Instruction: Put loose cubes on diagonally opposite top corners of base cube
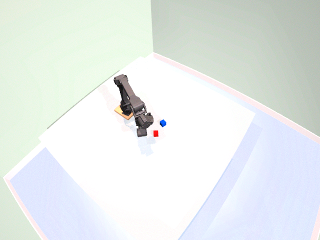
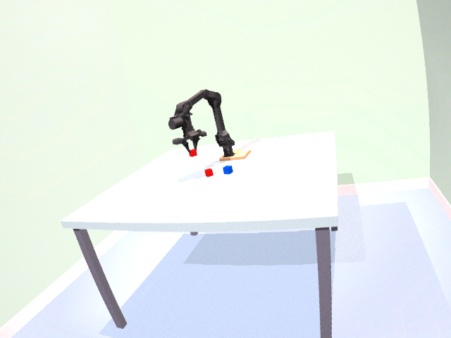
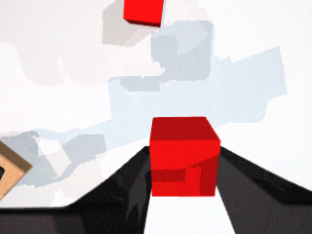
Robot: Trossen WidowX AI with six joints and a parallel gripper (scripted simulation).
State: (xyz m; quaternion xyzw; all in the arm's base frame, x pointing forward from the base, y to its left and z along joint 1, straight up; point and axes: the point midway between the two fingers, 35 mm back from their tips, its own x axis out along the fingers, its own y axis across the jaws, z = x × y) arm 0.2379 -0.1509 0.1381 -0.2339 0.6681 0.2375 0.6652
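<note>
My gripper tip is 18 cm to the right of the blue cube, 11 cm above it and 6 cm short of it.
</note>
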